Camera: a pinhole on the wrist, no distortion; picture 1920 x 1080 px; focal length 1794.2 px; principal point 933.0 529.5 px. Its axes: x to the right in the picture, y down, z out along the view. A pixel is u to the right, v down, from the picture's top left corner.
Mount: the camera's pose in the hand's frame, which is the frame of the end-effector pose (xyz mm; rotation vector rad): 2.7 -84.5 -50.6 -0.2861 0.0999 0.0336
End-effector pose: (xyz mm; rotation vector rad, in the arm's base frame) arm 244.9 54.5 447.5 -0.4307 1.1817 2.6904
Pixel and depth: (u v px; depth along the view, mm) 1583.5 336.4 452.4
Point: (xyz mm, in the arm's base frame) -26.6 342.7 621.7
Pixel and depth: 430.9 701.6 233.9
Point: 250.2 179.6 574.1
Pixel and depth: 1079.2 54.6 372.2
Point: 132.8 350.0 585.3
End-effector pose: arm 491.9 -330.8 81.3 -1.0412 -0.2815 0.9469
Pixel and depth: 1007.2 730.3 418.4
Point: 280.3 -70.7 173.7
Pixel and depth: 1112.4 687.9 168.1
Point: 460.8 -244.7 145.5
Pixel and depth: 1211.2 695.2 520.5
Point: 251.4 45.9 178.1
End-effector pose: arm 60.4 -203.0 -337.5 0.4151 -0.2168 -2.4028
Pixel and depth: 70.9 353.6 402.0
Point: 33.0 -79.4 35.5
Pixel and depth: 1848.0 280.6 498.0
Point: -308.3 -380.0 -20.5
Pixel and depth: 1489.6 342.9 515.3
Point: -238.6 -331.9 26.7
